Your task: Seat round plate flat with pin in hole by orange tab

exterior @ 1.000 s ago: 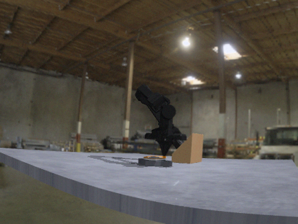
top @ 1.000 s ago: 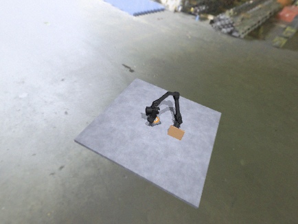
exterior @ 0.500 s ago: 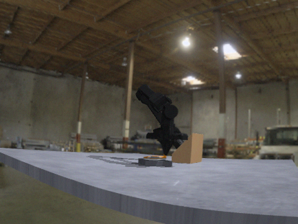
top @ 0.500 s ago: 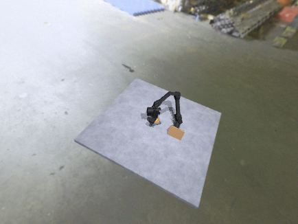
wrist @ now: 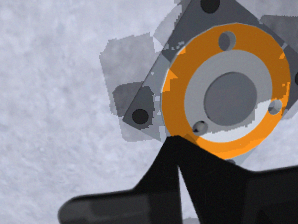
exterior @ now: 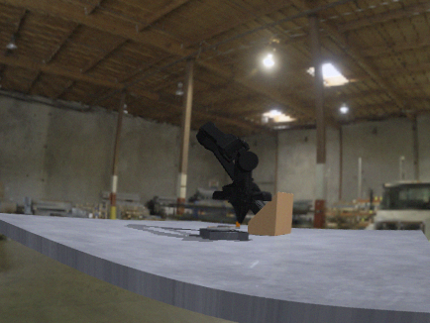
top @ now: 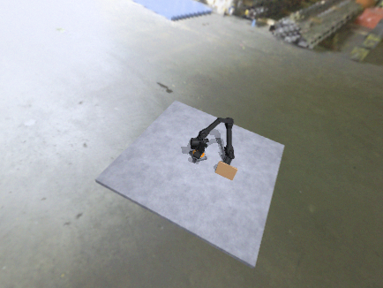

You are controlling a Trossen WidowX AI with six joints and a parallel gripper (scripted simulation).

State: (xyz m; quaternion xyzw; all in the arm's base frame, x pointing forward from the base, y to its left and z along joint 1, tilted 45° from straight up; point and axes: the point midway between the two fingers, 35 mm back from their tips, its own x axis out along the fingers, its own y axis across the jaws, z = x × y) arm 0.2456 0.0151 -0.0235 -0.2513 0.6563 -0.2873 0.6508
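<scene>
Right now the dark grey square base is 50 mm to the right of my gripper tip, 30 mm below it and 20 mm ahead of it.
</scene>
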